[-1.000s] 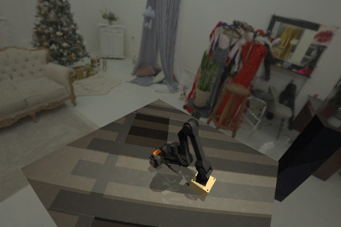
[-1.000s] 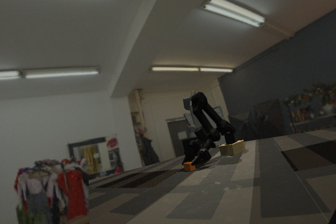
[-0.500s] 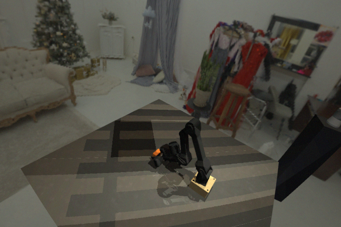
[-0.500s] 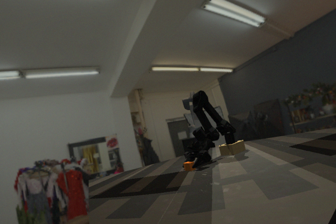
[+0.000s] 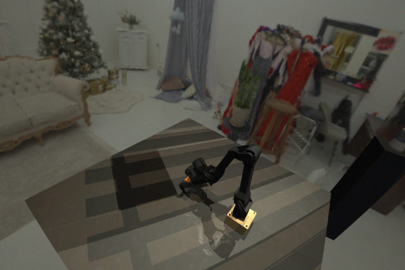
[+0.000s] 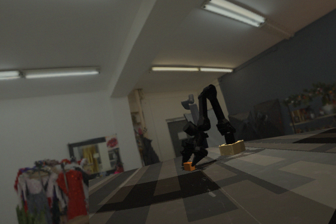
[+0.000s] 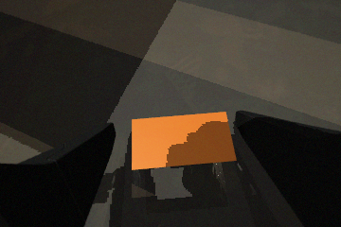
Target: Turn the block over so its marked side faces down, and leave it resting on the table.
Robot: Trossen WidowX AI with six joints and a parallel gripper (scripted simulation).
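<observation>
My gripper tip is now 20 mm past the block and 10 mm above it.
</observation>
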